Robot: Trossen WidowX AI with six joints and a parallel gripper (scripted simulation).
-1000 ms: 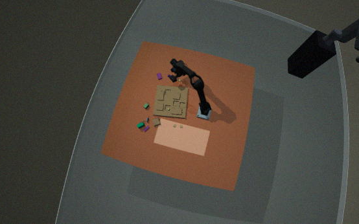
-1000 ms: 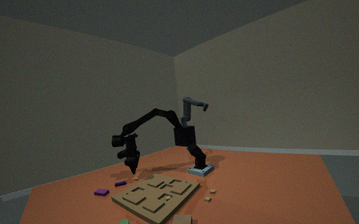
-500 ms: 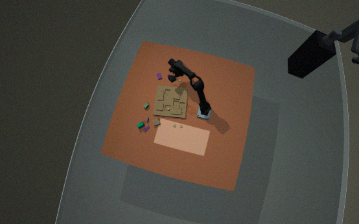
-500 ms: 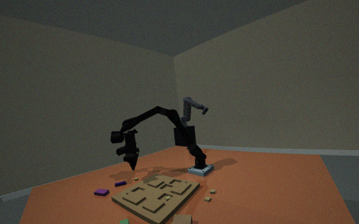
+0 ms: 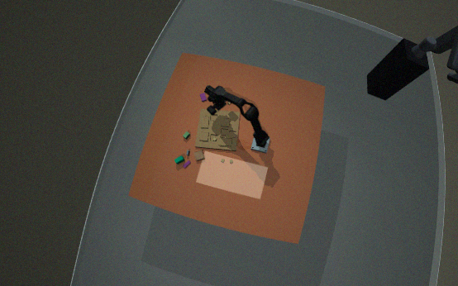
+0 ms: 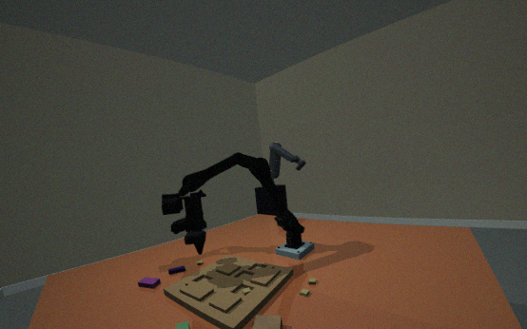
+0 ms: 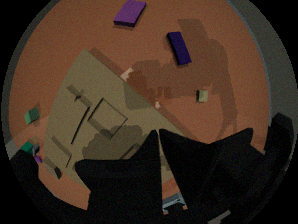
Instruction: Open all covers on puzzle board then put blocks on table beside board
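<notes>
Right now the tan puzzle board is 10 mm behind my gripper tip, 150 mm to the left of it and 60 mm below it. Round my gripper tip: dark purple block (60 mm ahead, 110 mm to the right, 80 mm below).
</notes>
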